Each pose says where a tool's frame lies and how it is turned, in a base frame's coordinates. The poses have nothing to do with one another.
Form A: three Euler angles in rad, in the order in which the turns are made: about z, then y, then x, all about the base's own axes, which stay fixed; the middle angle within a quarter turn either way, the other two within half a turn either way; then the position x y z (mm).
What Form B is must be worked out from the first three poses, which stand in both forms.
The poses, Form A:
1: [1.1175, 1.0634, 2.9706, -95, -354, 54]
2: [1.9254, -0.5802, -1.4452, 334, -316, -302]
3: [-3.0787, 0.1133, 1.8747, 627, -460, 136]
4: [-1.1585, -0.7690, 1.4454, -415, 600, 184]
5: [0.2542, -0.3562, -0.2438, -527, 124, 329]
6: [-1.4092, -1.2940, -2.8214, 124, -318, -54]
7: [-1.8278, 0.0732, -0.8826, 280, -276, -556]
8: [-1.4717, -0.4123, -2.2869, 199, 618, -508]
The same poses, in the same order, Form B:
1:
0.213, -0.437, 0.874, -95
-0.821, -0.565, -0.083, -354
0.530, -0.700, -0.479, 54
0, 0, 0, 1

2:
-0.290, -0.784, -0.548, 334
-0.071, -0.554, 0.830, -316
-0.954, 0.280, 0.105, -302
0, 0, 0, 1

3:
-0.992, 0.062, 0.113, 627
-0.089, 0.305, -0.948, -460
-0.094, -0.950, -0.297, 136
0, 0, 0, 1

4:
0.288, 0.658, -0.695, -415
-0.391, -0.582, -0.713, 600
-0.874, 0.477, 0.090, 184
0, 0, 0, 1

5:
0.907, -0.236, -0.349, -527
0.326, 0.918, 0.226, 124
0.267, -0.319, 0.910, 329
0, 0, 0, 1

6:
0.044, 0.270, -0.962, 124
0.986, 0.146, 0.086, -318
0.164, -0.952, -0.259, -54
0, 0, 0, 1

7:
-0.254, 0.965, 0.073, 280
-0.600, -0.216, 0.770, -276
0.759, 0.151, 0.633, -556
0, 0, 0, 1

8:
0.091, 0.912, -0.401, 199
0.683, 0.236, 0.691, 618
0.725, -0.336, -0.601, -508
0, 0, 0, 1

